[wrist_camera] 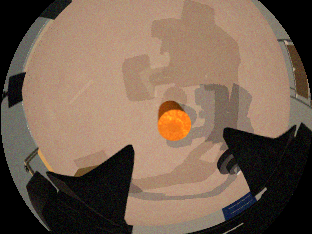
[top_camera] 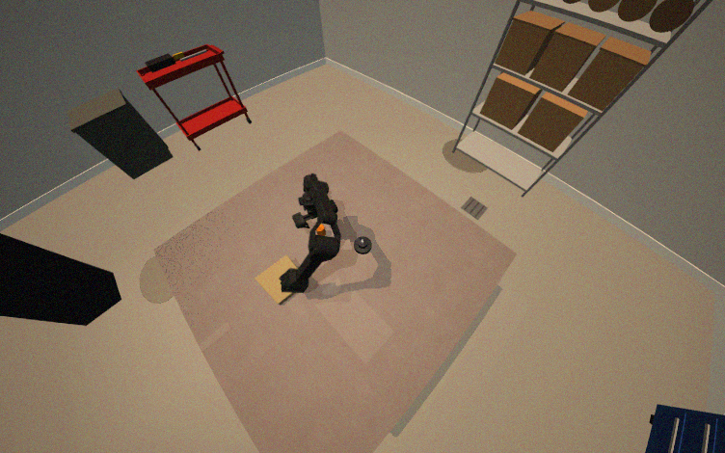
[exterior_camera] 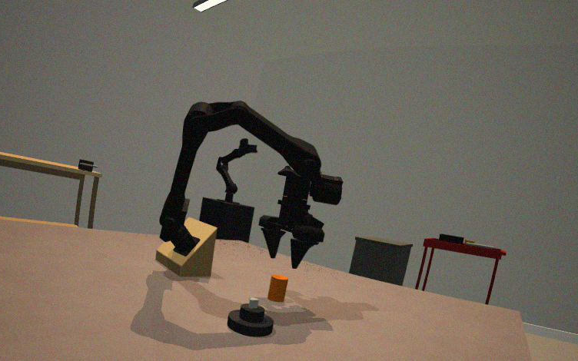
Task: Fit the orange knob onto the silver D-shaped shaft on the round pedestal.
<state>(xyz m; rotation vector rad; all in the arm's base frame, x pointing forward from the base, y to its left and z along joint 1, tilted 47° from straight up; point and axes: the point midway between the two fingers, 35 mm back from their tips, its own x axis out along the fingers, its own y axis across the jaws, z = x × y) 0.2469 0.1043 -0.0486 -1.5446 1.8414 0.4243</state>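
My gripper tip is now 5 cm above the orange knob. The rest, counted from my gripper tip: round black pedestal: 19 cm to the right, 9 cm ahead, 7 cm below.
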